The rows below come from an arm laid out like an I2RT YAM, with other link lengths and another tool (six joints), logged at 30 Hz.
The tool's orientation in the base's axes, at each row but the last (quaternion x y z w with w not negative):
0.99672 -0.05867 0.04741 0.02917
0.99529 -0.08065 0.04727 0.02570
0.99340 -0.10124 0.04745 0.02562
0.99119 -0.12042 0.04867 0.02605
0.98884 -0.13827 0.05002 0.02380
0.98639 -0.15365 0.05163 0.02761
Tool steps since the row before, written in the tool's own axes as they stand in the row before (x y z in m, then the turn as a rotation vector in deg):
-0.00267 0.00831 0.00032 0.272 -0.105 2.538
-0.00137 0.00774 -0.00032 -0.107 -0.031 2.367
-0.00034 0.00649 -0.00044 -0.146 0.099 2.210
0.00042 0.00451 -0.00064 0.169 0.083 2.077
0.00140 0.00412 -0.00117 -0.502 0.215 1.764
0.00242 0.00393 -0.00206 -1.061 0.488 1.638
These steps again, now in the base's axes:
-0.00361 -0.00795 -0.00014 0.513 -0.089 -2.501
-0.00264 -0.00739 0.00052 0.113 -0.092 -2.365
-0.00169 -0.00625 0.00067 0.034 -0.202 -2.208
-0.00074 -0.00443 0.00086 0.331 -0.252 -2.044
0.00009 -0.00427 0.00145 -0.377 -0.178 -1.799
0.00090 -0.00432 0.00246 -1.002 -0.261 -1.725

